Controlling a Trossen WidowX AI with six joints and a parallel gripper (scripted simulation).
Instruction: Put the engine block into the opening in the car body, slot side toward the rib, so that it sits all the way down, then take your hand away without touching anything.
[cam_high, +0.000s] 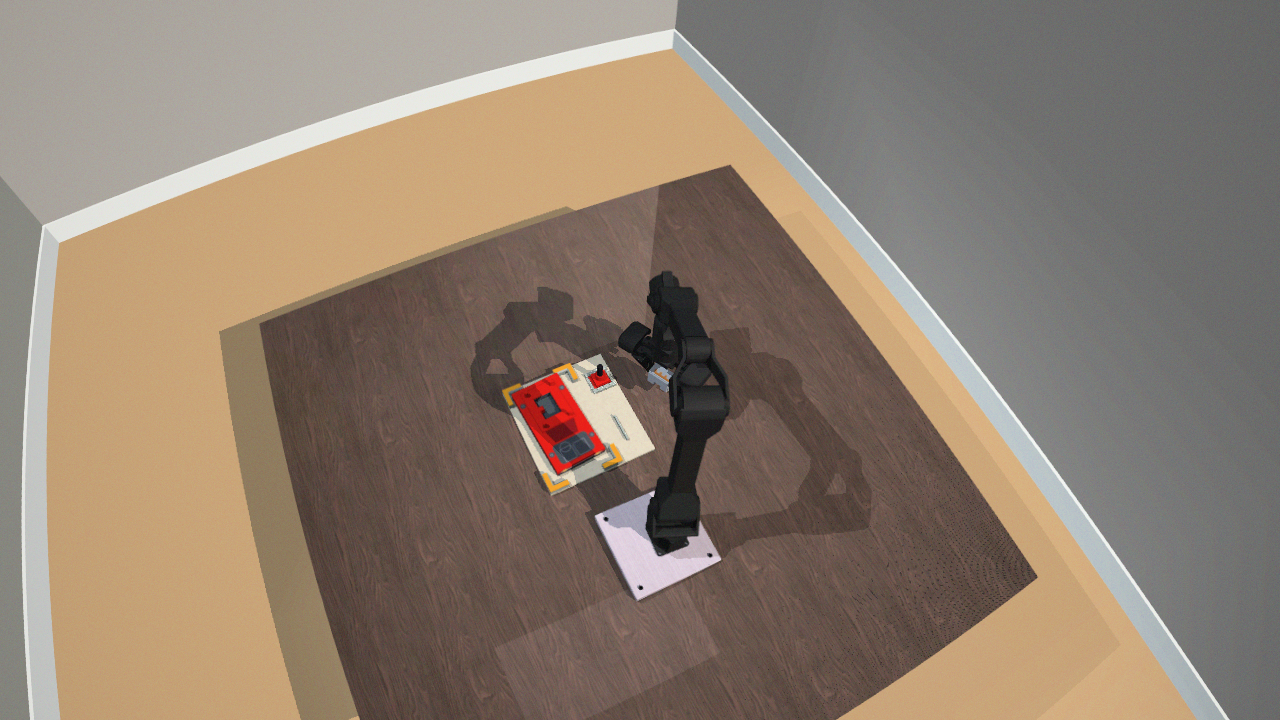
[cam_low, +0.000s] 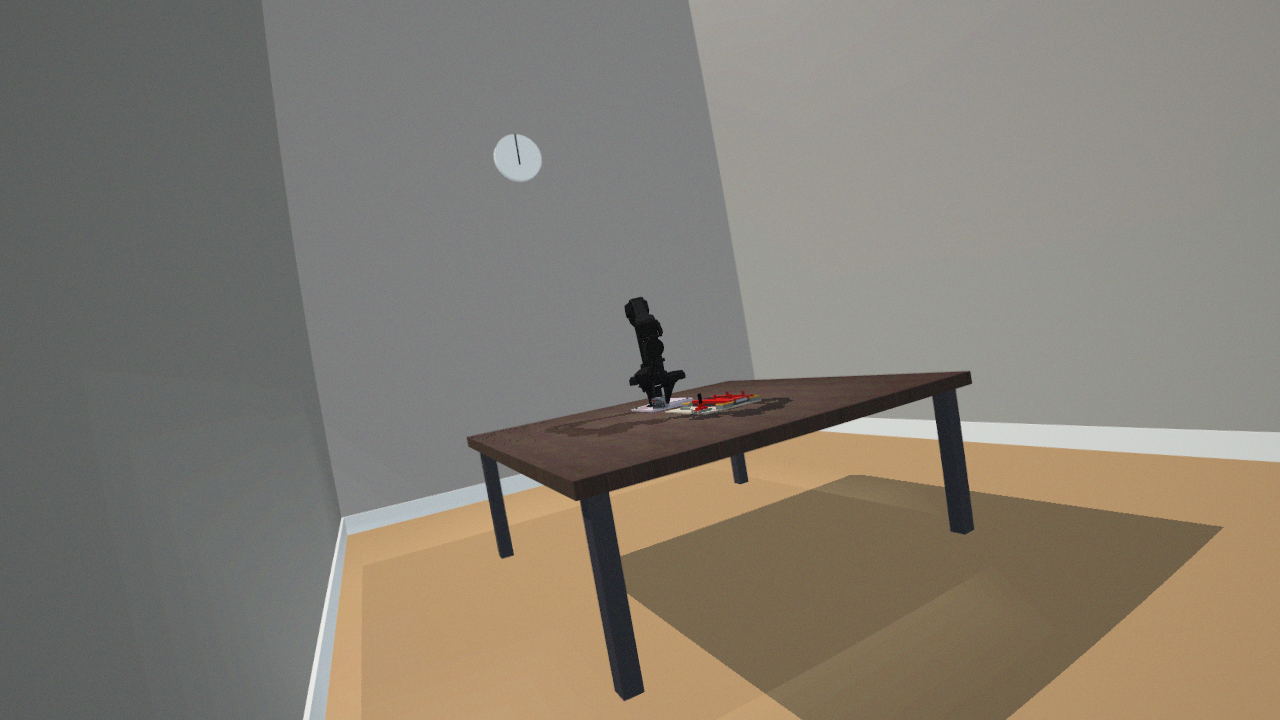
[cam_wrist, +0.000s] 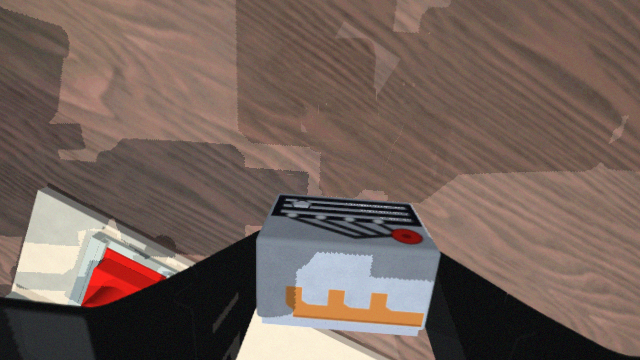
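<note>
Right now the dark post is 11 cm to the left of my gripper tip, 7 cm ahead of it and 1 cm below it. Round my gripper tip: engine block right at my gripper tip.
</note>
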